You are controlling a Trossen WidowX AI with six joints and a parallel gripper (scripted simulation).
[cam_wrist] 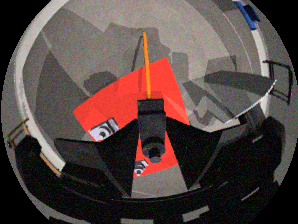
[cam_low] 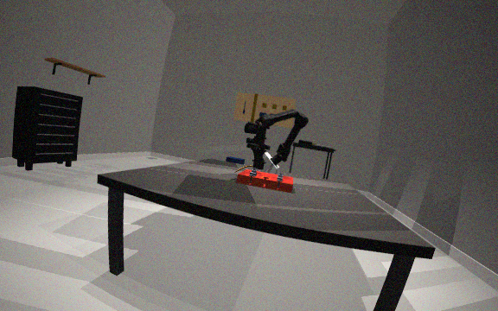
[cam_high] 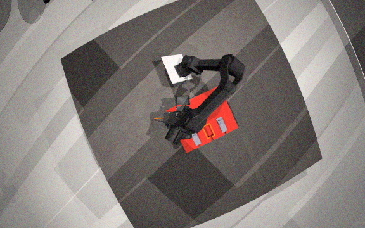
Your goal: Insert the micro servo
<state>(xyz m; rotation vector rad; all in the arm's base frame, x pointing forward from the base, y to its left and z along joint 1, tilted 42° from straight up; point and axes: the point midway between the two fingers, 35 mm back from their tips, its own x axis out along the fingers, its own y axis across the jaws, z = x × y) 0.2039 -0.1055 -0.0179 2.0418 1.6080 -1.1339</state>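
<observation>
Right now my gripper tip is 100 mm above the red deck, 80 mm to the right of it and 10 mm short of it.
</observation>
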